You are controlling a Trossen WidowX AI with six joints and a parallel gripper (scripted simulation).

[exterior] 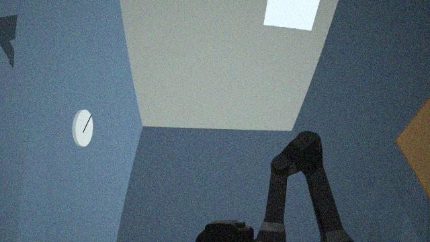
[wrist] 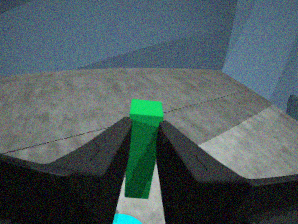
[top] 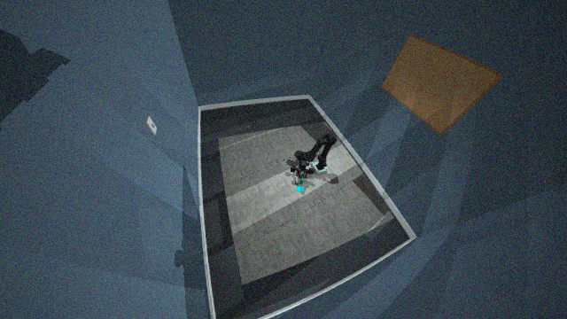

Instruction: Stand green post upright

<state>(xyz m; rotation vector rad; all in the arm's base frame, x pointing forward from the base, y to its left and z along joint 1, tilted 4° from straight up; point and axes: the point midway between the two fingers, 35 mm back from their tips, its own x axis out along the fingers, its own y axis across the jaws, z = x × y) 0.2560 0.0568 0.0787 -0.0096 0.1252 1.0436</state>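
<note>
Now: gripper tip 15 cm above the cyan circle and 1 cm past it. From my gripper tip the other things lie so: green post (2 cm below).
</note>
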